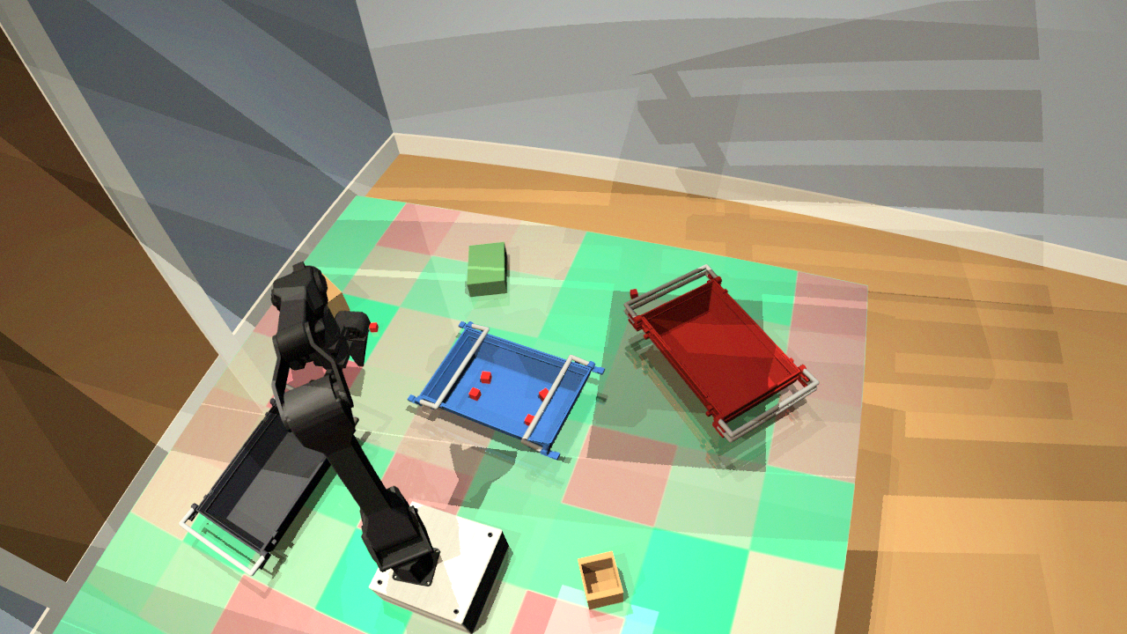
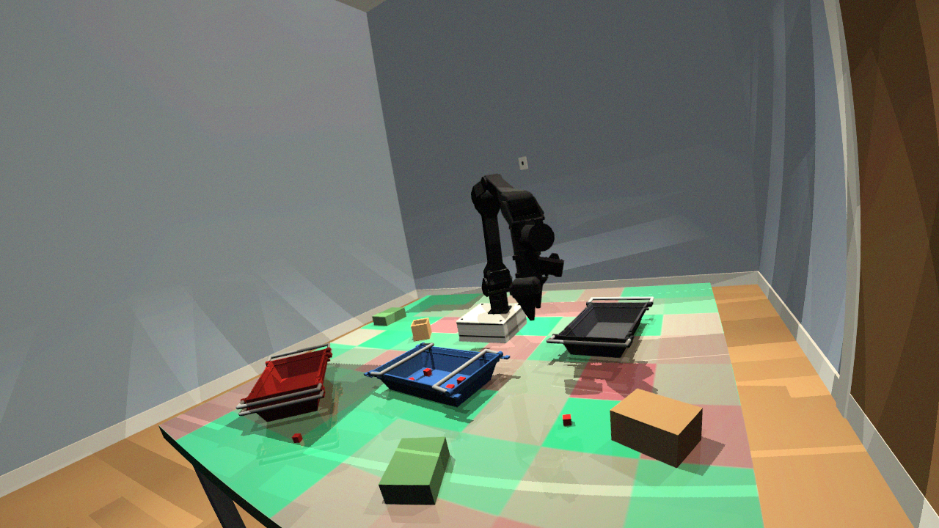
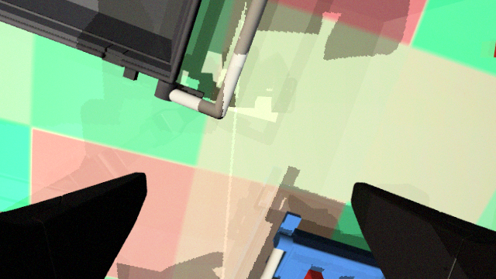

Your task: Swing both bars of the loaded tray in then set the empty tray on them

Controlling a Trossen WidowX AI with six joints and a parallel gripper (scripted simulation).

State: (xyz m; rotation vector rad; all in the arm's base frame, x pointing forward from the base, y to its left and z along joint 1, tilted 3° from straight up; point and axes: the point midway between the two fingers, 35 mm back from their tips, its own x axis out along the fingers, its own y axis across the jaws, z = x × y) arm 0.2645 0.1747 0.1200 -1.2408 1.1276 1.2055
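My gripper tip is 16 cm past the black tray, 15 cm to the right of it and 9 cm above it. From my gripper tip the other things lie so: small brown box 24 cm behind, 46 cm to the right, 12 cm below.
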